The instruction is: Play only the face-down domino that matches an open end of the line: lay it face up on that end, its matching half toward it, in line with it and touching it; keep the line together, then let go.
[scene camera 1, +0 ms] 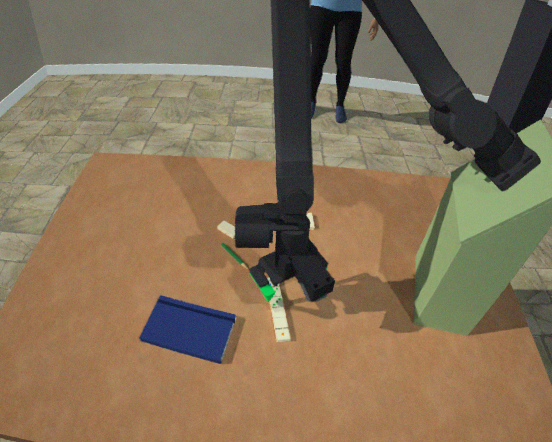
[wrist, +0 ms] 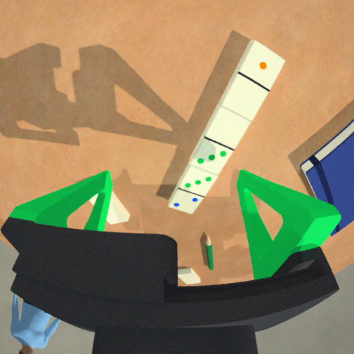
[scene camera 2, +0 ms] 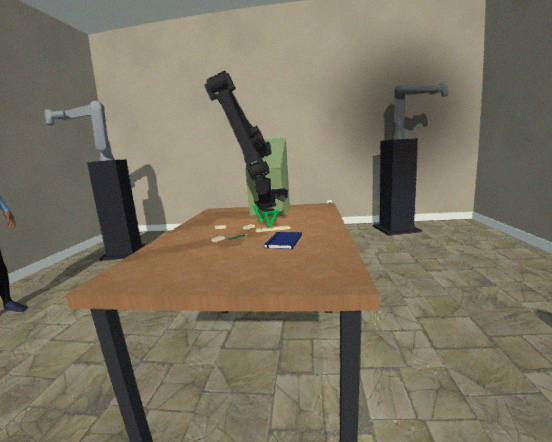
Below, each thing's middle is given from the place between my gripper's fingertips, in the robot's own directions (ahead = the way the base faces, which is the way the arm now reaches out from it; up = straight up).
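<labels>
My gripper: 210 mm short of blue book [scene camera 1: 201, 332], 60 mm right of it, 20 mm above it.
</labels>
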